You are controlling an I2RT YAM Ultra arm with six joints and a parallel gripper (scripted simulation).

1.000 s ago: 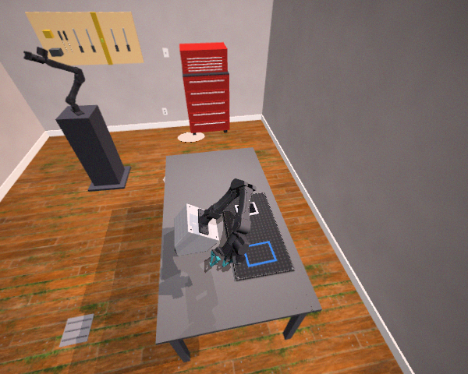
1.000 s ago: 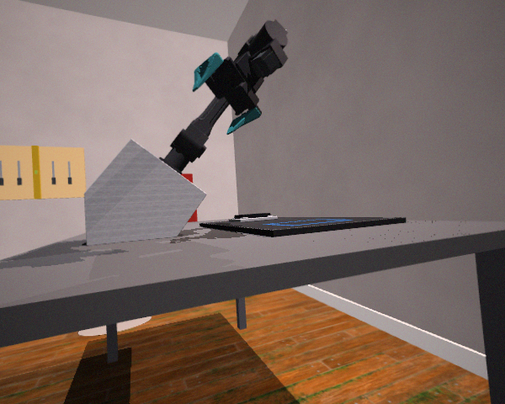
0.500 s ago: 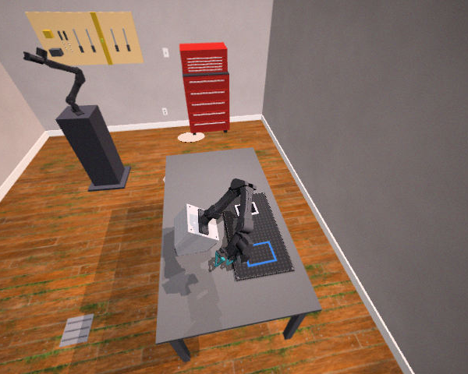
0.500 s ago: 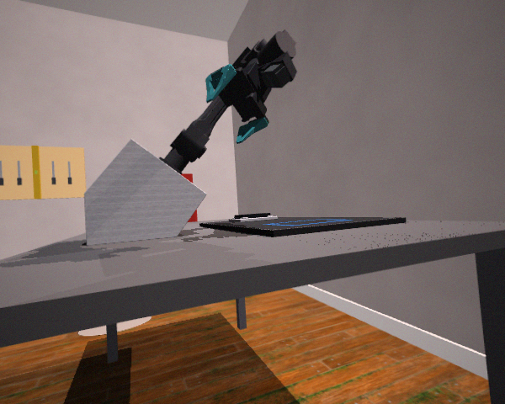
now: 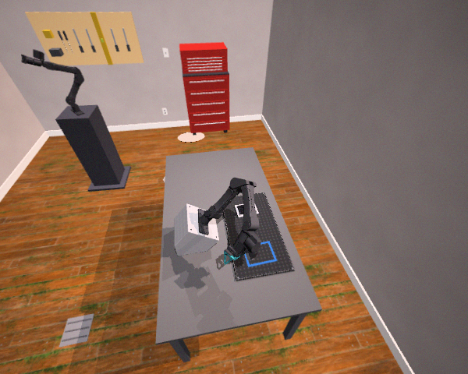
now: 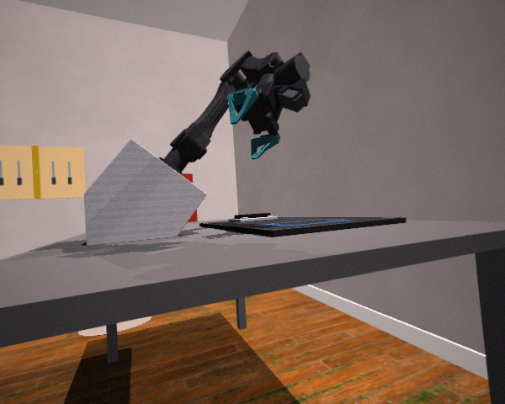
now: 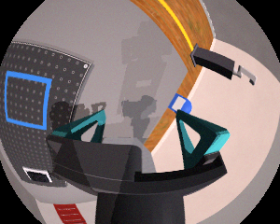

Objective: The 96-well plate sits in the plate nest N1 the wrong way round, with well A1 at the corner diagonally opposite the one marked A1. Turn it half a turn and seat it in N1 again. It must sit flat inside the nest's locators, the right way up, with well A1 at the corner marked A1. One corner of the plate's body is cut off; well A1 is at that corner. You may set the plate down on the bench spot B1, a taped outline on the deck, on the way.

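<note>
My hand is 19 cm short of the dark 96-well plate, 51 cm to the right of it and 17 cm above it. The rest, counted from my hand: white plate nest N1 (19 cm ahead, 51 cm to the left, 19 cm below).
</note>
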